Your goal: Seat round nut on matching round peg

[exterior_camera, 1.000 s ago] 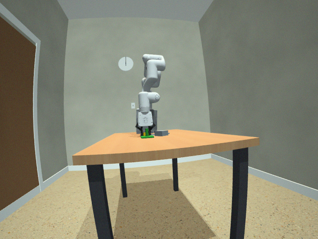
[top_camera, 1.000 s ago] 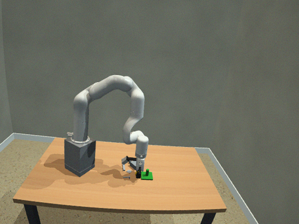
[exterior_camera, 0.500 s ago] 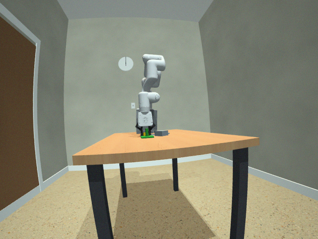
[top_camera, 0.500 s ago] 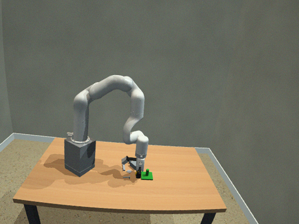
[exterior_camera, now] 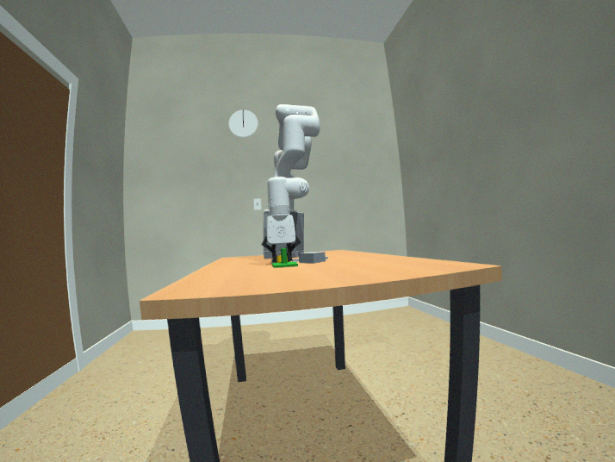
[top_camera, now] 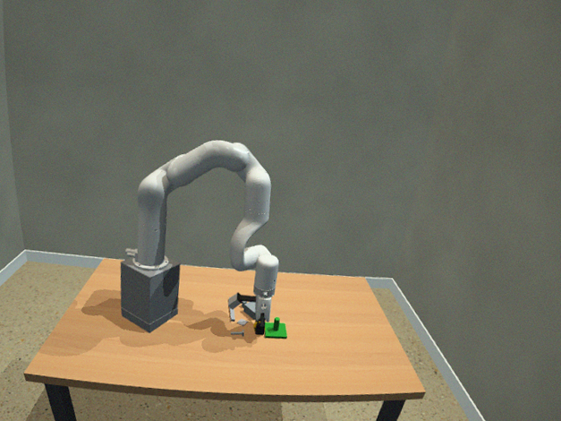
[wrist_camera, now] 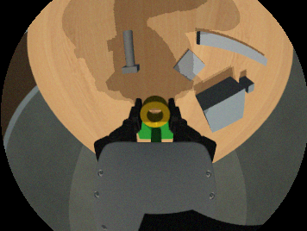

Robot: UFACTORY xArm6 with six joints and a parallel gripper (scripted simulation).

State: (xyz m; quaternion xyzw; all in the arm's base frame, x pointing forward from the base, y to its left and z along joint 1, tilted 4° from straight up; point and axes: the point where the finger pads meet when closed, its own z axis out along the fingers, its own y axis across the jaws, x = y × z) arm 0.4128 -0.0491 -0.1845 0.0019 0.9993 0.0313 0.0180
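Right now the bolt-like piece is 7 cm behind my hand, 3 cm to the right of it and 2 cm below it. Also, from my hand: grey block: 11 cm to the left, 1 cm below, 1 cm behind; small square piece: 6 cm behind, 4 cm to the left, 2 cm below; long bar: 12 cm to the left, 10 cm behind, 2 cm below.
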